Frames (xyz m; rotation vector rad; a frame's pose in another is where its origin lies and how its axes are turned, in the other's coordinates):
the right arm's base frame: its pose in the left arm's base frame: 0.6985 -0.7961 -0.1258 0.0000 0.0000 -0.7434
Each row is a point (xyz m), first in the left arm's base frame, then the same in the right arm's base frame.
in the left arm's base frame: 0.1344 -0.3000 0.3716
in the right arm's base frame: -0.7510 -0.0166 0.4974
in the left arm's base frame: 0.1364 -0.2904 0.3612
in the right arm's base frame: -0.7561 -0.0081 0.4870
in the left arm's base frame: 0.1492 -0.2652 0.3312
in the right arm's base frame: -0.7637 0.0191 0.4570
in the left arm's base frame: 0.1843 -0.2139 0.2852
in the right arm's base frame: -0.7726 0.0806 0.4110
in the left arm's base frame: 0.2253 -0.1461 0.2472
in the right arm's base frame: -0.7883 0.1583 0.3730
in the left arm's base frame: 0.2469 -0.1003 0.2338
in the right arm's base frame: -0.8034 0.2066 0.3596
